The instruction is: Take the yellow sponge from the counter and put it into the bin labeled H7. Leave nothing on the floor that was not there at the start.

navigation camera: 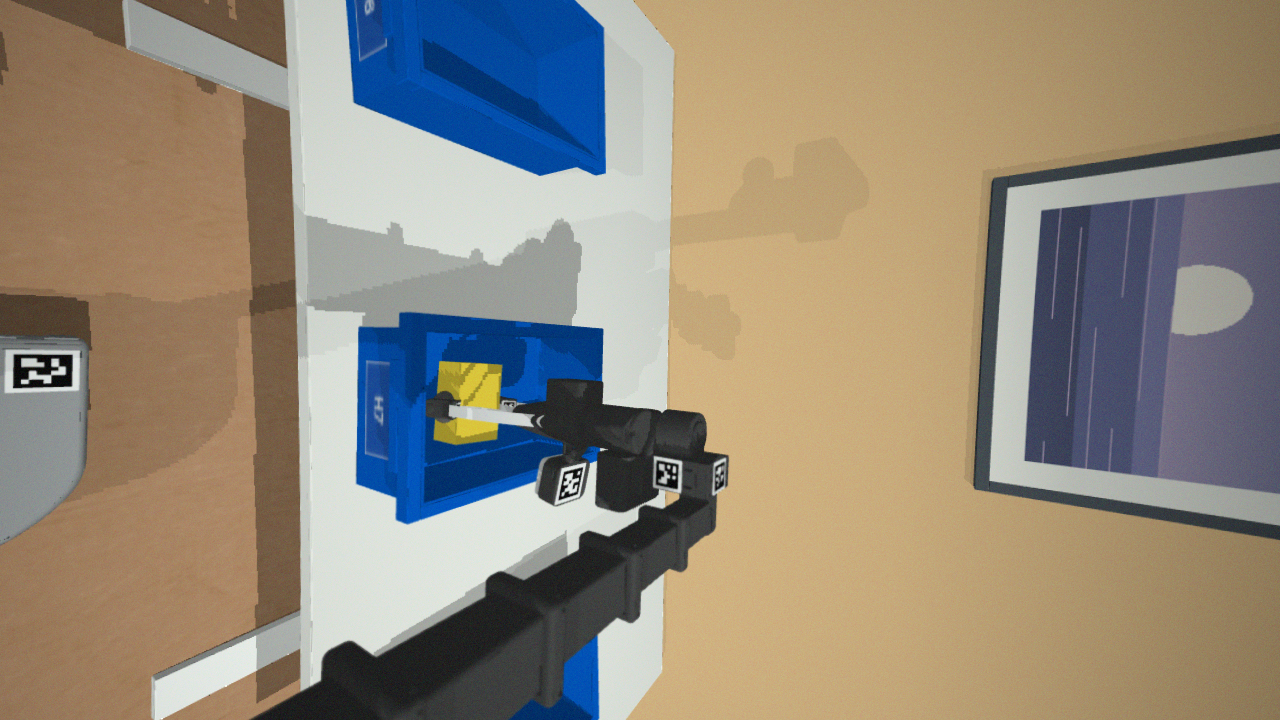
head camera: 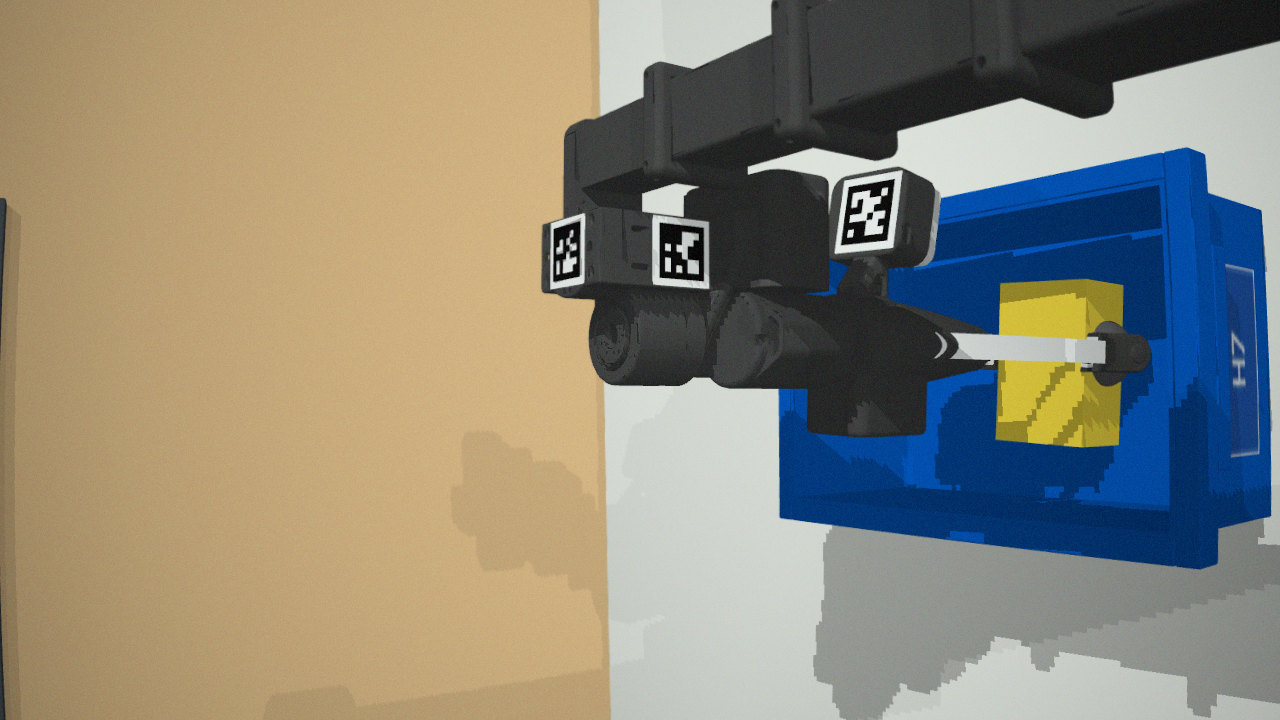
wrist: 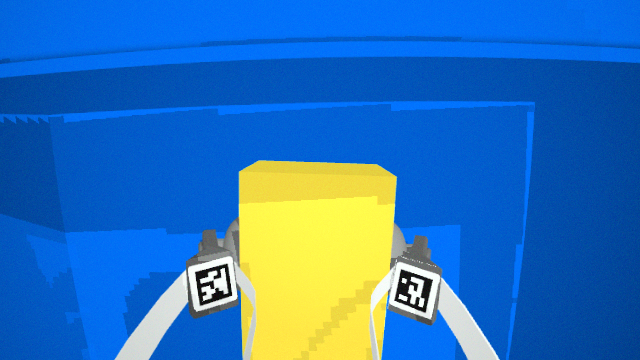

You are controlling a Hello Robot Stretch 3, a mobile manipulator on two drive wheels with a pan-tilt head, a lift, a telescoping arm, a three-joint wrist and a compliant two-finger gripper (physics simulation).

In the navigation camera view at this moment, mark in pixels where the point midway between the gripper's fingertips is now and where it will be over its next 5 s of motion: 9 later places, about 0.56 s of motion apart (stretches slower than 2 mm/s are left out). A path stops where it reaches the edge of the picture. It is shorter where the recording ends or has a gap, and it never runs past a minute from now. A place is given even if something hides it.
My gripper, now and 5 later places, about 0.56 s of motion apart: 457,404; 461,404; 468,403; 477,407; 510,412; 534,415
